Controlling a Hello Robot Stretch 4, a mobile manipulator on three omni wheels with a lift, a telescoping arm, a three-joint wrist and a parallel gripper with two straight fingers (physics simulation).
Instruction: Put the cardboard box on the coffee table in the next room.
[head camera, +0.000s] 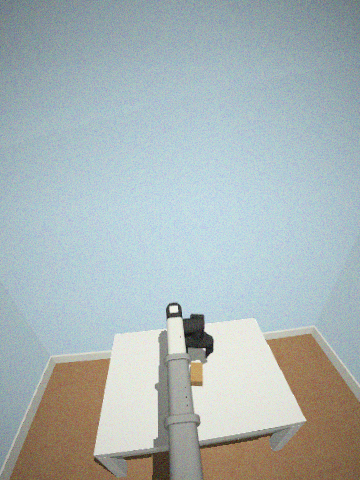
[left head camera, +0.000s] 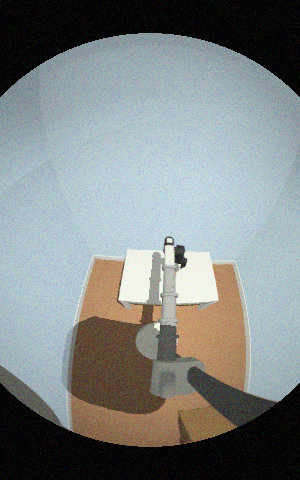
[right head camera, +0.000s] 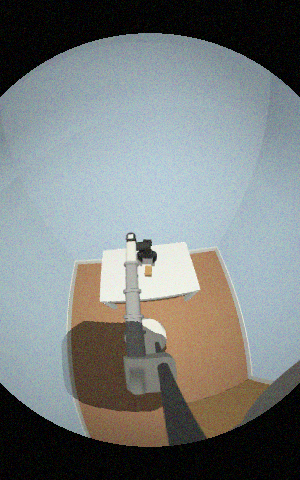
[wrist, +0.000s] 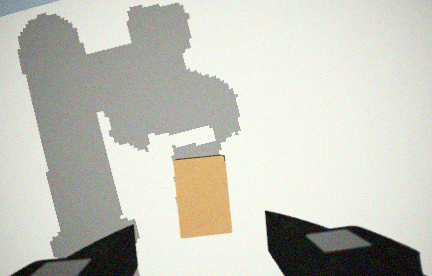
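Pixels of known places: gripper, fingertip midpoint: (head camera: 196, 355) (right head camera: 147, 261) (wrist: 201, 237); robot's base at its link origin: (left head camera: 155, 339) (right head camera: 146, 335).
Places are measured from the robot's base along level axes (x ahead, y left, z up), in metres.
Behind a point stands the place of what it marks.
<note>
The cardboard box (head camera: 197, 374) {x 0.584, y -0.091, z 0.472 m} (right head camera: 148, 271) {x 0.579, y -0.093, z 0.472 m} (wrist: 203, 197) {x 0.597, y -0.090, z 0.472 m} is a small tan block that rests on the white coffee table (head camera: 245, 380) {x 0.552, y -0.329, z 0.422 m} (left head camera: 200, 280) {x 0.565, y -0.373, z 0.423 m} (right head camera: 175, 270) {x 0.581, y -0.345, z 0.422 m} (wrist: 330, 125) {x 0.639, y -0.283, z 0.422 m}. It lies near the middle of the table top. In the left head camera view the box does not show; the arm and wrist are in front of that part. My gripper (wrist: 201, 237) {x 0.600, y -0.087, z 0.620 m} is open, with its two dark fingertips wide apart in the wrist view. It hangs above the table, apart from the box, with one fingertip to each side of the box in that view.
My telescoping arm (head camera: 180, 390) {x 0.330, y -0.002, z 0.955 m} (left head camera: 169, 285) {x 0.313, y -0.001, z 0.955 m} (right head camera: 132, 280) {x 0.318, y -0.008, z 0.955 m} reaches over the table's front edge. Its shadow falls on the table top. Pale blue walls (head camera: 180, 175) {x 1.017, y -0.074, z 1.328 m} stand behind and at both sides of the table. Brown floor (head camera: 70, 410) {x 0.665, y 0.724, z -0.028 m} surrounds the table.
</note>
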